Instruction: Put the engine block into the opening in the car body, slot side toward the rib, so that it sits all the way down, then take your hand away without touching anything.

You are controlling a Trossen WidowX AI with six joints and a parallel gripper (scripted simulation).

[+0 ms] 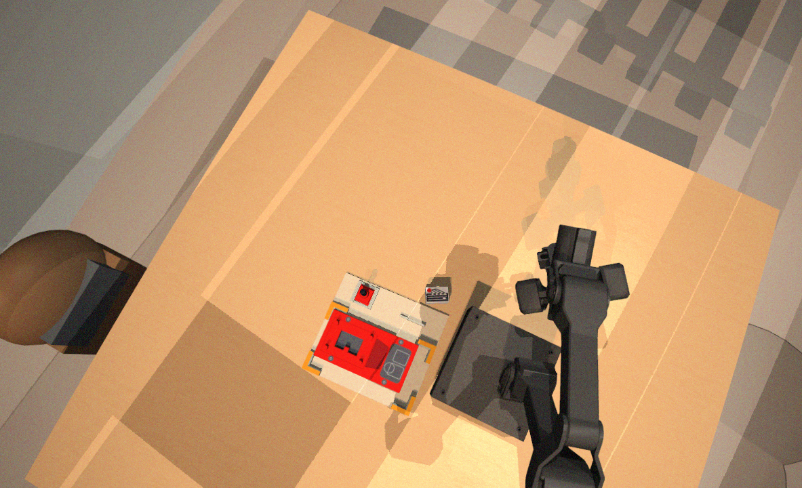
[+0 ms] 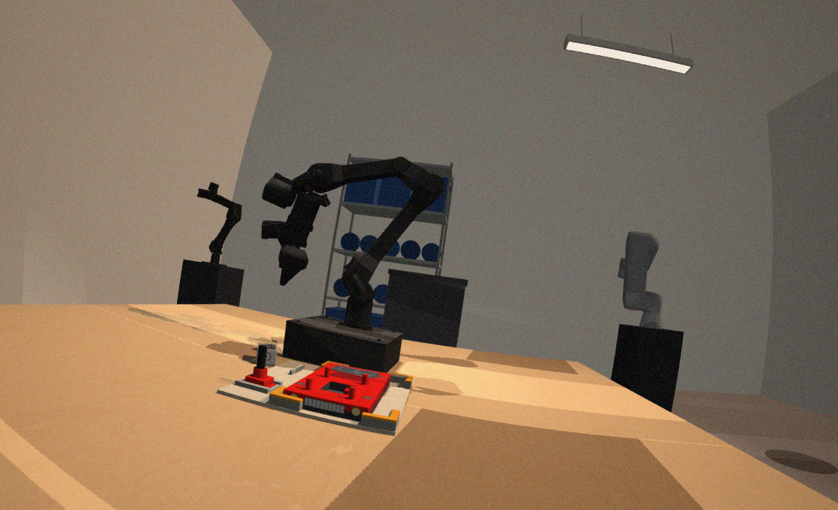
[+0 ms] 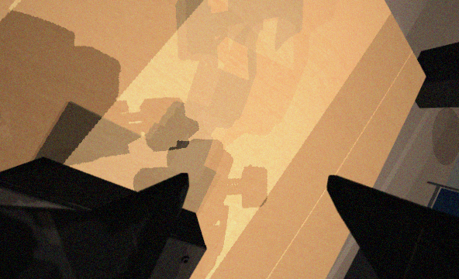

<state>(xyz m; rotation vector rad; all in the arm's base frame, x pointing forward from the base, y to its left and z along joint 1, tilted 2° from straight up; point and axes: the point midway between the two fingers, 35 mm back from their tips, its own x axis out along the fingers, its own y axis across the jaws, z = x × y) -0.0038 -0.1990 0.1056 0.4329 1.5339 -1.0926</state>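
Right now my gripper tip is 230 mm short of the engine block, 110 mm to the right of it and 140 mm above it.
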